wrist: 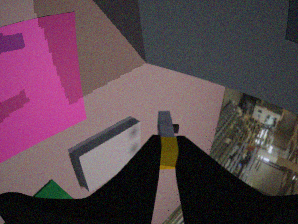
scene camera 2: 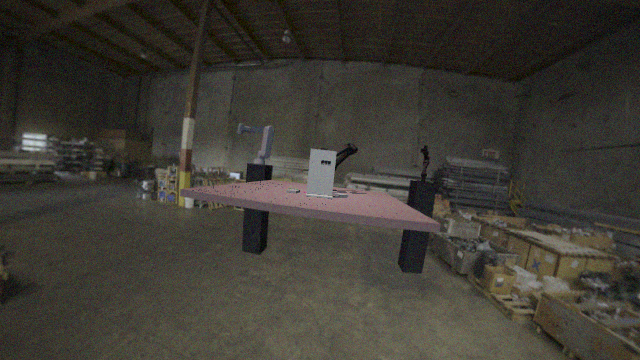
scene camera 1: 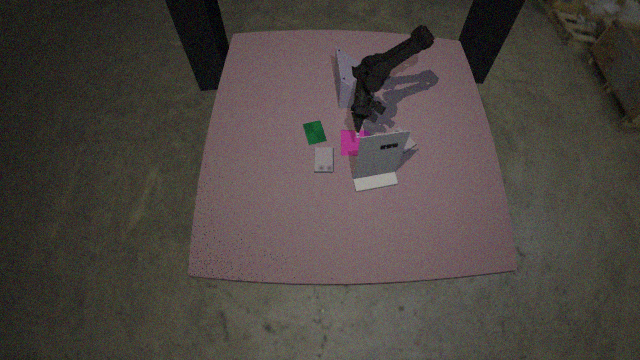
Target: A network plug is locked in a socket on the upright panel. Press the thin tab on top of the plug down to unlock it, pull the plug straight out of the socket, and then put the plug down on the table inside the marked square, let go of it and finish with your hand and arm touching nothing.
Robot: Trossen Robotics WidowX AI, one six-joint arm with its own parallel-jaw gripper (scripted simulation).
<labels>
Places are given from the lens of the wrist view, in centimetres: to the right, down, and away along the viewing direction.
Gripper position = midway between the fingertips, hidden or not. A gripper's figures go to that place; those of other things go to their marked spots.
my gripper (wrist: 167,142): 1, 2, 10
network plug (wrist: 169,149): 1, 2, 9
small grey box (wrist: 102,158): -6, 6, 24
The marked spots on the network plug and the small grey box are 18 cm apart.
</labels>
